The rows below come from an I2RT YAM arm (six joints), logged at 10 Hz.
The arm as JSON. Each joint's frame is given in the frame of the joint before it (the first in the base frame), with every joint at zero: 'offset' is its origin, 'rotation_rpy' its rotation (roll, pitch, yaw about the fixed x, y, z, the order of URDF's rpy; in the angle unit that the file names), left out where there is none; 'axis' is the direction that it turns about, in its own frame. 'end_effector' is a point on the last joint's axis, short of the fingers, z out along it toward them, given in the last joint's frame.
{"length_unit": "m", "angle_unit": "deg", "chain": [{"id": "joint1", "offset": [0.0, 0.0, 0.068], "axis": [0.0, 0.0, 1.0]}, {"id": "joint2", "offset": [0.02, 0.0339, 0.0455], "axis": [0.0, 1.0, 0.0]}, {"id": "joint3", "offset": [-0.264, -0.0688, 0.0], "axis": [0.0, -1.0, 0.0]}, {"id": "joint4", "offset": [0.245, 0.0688, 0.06], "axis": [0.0, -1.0, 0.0]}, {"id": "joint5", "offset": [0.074, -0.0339, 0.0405], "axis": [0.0, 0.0, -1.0]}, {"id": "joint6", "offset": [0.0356, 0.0, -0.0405], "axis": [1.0, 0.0, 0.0]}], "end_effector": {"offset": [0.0, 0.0, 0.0], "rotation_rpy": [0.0, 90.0, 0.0]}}
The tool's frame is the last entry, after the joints.
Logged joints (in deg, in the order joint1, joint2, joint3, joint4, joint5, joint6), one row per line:
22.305, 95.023, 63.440, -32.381, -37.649, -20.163
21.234, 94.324, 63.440, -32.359, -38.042, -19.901
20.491, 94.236, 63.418, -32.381, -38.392, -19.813
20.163, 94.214, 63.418, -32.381, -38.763, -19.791
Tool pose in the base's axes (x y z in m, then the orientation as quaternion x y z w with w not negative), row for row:
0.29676, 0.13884, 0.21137, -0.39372, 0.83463, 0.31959, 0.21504
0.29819, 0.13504, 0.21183, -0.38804, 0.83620, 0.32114, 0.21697
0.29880, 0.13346, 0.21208, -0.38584, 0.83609, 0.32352, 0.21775
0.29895, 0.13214, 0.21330, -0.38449, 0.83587, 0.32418, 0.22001
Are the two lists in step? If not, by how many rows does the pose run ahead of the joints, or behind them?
The pose runs 1 row ahead of the joints: the pose in row i belongs to the joints in row i + 1.
